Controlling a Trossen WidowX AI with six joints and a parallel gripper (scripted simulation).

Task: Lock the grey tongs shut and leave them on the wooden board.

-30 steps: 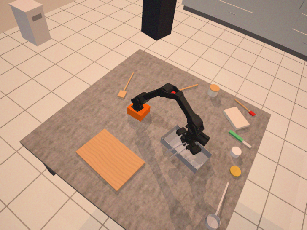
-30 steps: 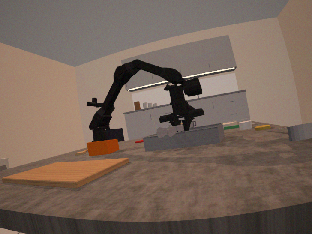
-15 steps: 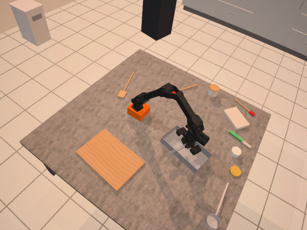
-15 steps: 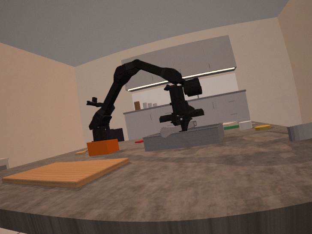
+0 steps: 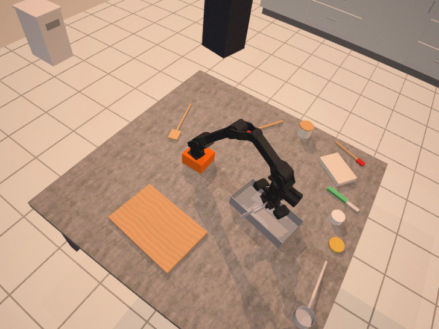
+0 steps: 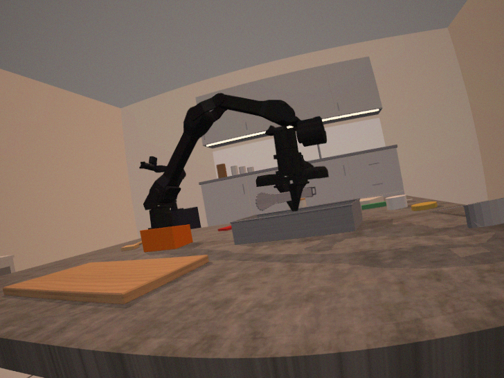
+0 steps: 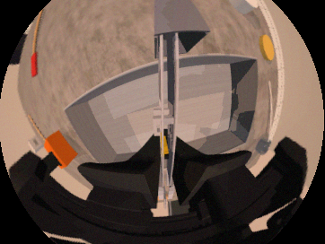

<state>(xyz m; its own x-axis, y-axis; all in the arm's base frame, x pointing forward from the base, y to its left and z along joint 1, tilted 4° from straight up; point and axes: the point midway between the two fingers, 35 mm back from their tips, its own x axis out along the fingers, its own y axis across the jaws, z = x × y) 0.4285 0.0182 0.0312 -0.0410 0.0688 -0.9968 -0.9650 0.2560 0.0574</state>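
My gripper tip is 10 mm short of the grey roasting tin and 30 mm above it. The rest, counted from my gripper tip: yellow disc 330 mm ahead, 120 mm to the left, 50 mm below; then green-handled tool 240 mm ahead, 350 mm to the left, 50 mm below; then white cylinder 260 mm ahead, 230 mm to the left, 40 mm below.
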